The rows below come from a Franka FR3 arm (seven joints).
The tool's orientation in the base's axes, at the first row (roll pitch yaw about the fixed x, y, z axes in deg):
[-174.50, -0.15, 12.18]
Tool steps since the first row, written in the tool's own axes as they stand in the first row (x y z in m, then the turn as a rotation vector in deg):
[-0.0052, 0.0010, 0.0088, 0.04, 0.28, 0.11]
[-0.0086, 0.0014, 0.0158, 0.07, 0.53, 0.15]
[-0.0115, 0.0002, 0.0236, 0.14, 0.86, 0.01]
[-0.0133, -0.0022, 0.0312, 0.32, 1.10, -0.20]
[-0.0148, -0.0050, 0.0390, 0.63, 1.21, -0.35]
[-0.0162, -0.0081, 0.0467, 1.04, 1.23, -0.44]
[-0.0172, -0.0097, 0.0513, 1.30, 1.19, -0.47]
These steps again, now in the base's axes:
[-0.0050, -0.0012, -0.0089, 0.10, -0.25, -0.14]
[-0.0084, -0.0017, -0.0159, 0.18, -0.49, -0.20]
[-0.0116, -0.0004, -0.0235, 0.32, -0.81, -0.09]
[-0.0140, 0.0023, -0.0309, 0.55, -1.02, 0.09]
[-0.0162, 0.0054, -0.0384, 0.88, -1.08, 0.23]
[-0.0184, 0.0089, -0.0458, 1.28, -1.02, 0.32]
[-0.0198, 0.0106, -0.0502, 1.53, -0.93, 0.36]

